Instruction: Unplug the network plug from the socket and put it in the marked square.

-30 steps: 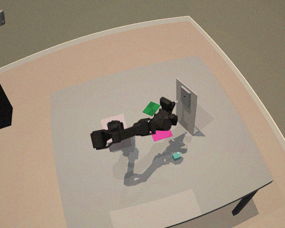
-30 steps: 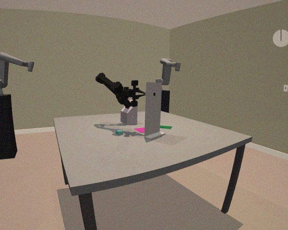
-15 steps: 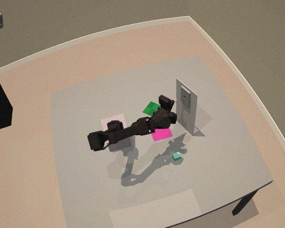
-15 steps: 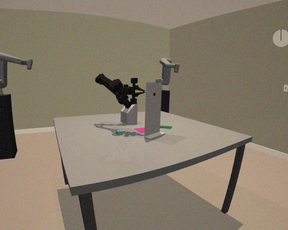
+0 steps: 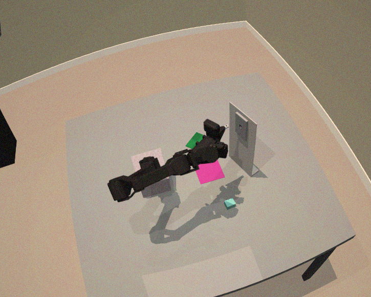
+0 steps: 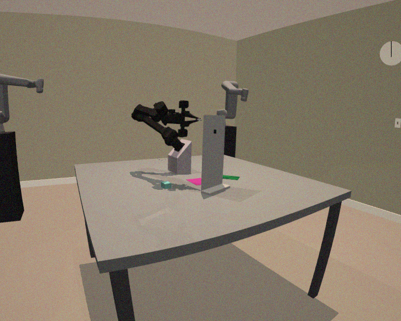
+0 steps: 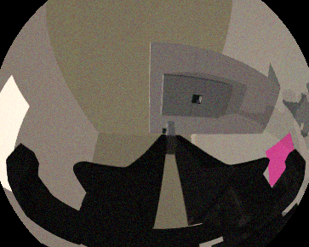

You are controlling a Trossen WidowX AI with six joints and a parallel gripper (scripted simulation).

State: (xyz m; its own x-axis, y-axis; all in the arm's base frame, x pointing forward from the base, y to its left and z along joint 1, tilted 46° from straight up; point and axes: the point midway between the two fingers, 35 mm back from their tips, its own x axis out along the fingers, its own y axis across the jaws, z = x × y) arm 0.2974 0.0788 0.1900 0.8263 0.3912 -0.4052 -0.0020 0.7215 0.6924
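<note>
The magenta square is 50 mm behind my gripper tip, 60 mm to the left of it and 330 mm below it. From my gripper tip the other things lie so: grey panel 100 mm ahead, 40 mm to the left, 170 mm below; then teal block 30 mm behind, 160 mm to the right, 320 mm below; then grey plug right at my gripper tip.
</note>
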